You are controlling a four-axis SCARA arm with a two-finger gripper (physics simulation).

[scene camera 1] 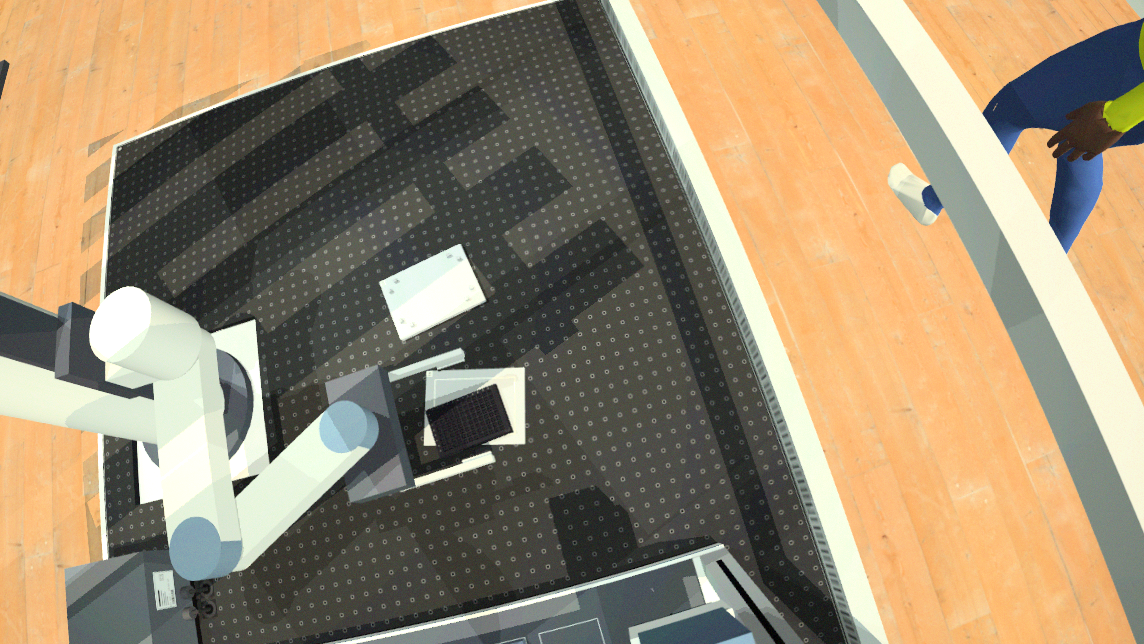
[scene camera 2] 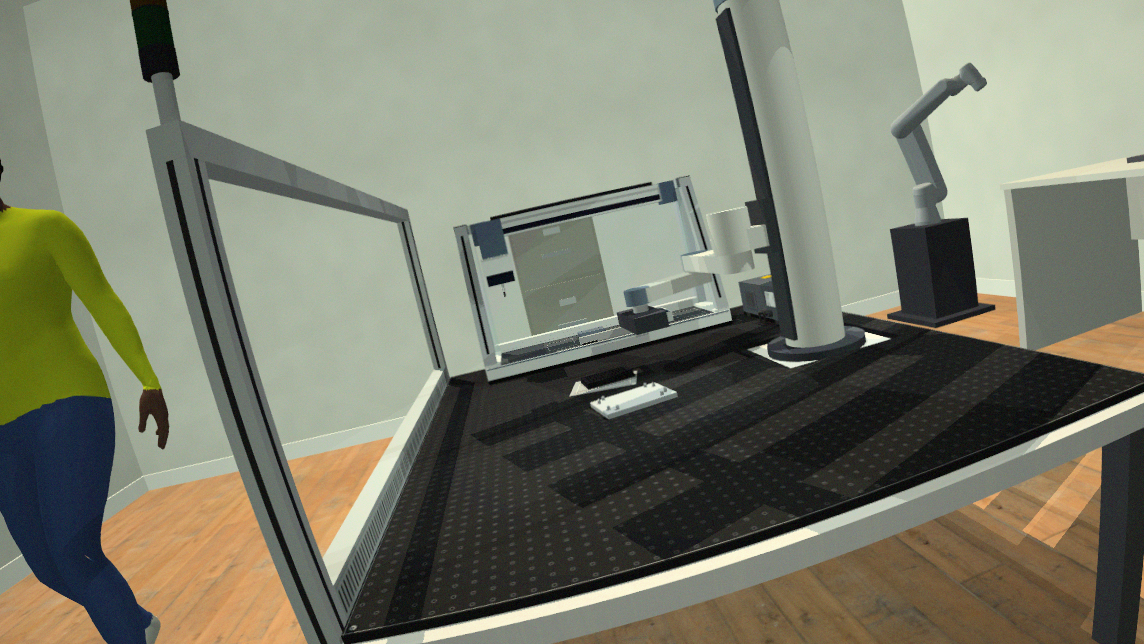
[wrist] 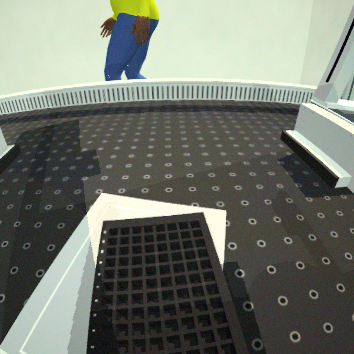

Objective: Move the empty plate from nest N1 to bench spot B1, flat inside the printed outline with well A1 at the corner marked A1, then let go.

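Pixels of known places: gripper, between the fingertips: (scene camera 1: 477, 404) (scene camera 2: 585, 346) (wrist: 148, 121); arm's base, origin of its link: (scene camera 2: 816, 346).
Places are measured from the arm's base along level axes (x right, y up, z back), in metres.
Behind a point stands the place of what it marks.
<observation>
The black plate (scene camera 1: 469, 419) @(x 0.155, y 0.028, z -0.525 m) (scene camera 2: 608, 377) @(x 0.127, y 0.027, z -0.522 m) (wrist: 160, 285) @(x 0.157, y 0.029, z -0.524 m) lies on the white card of bench spot B1 (scene camera 1: 517, 385) @(x 0.119, y 0.015, z -0.614 m) (scene camera 2: 577, 389) @(x 0.135, y 0.015, z -0.606 m) (wrist: 52, 305) @(x 0.084, y 0.015, z -0.513 m). It is turned relative to the printed outline and overhangs the card's lower edge in scene camera 1. The outline shows beside it; the A1 mark and well A1 are not readable. The white nest (scene camera 1: 432, 292) @(x -0.083, y 0.025, z -0.508 m) (scene camera 2: 634, 399) @(x -0.106, y 0.025, z -0.505 m), with small pegs near its corners, holds no plate. My gripper (scene camera 1: 477, 406) @(x 0.155, y 0.116, z -0.560 m) (wrist: 148, 121) @(x 0.155, y 0.116, z -0.560 m) is open and empty, its fingers wide apart above the plate, one to each side; they are hard to make out in scene camera 2.
A framed machine (scene camera 1: 512, 616) @(x 0.466, y 0.062, z -0.524 m) (scene camera 2: 487, 320) @(x 0.493, y 0.204, z -0.809 m) stands along one bench side. A grey box (scene camera 1: 120, 600) @(x 0.319, y 0.128, z 0.089 m) stands near the arm's base. The bench has a raised white rim (scene camera 1: 680, 172) @(x -0.185, y 0.023, z -1.004 m) (wrist: 200, 93) @(x 0.247, y 0.027, z -1.004 m). A person (scene camera 1: 1080, 88) (scene camera 2: 56, 320) (wrist: 131, 42) stands outside the bench.
</observation>
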